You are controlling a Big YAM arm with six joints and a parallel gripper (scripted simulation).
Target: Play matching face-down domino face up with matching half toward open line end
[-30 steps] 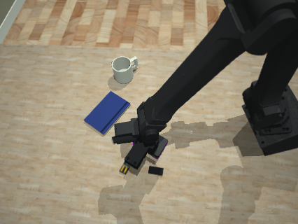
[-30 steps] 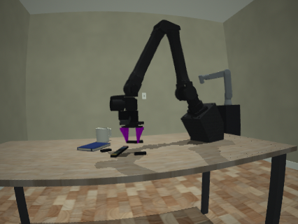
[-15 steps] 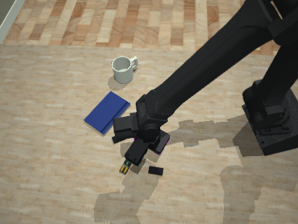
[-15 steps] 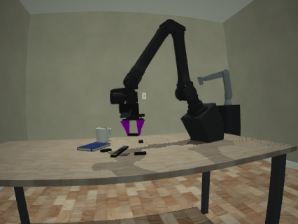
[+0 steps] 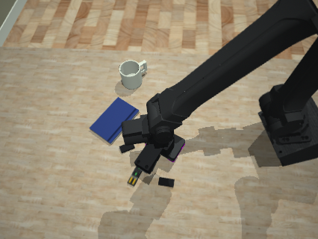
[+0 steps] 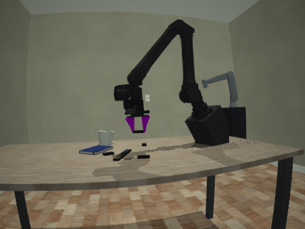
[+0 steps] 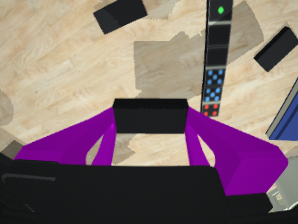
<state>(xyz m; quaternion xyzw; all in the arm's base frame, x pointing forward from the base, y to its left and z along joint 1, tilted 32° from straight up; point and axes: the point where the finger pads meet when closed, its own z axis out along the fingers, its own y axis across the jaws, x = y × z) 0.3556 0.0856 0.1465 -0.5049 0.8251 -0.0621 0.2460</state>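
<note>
Right now my hand is 19 cm short of the white mug, 34 cm to the left of it and 7 cm above it. Round my hand: black domino: right at my hand; blue book: 22 cm ahead, 14 cm to the right, 11 cm below.
</note>
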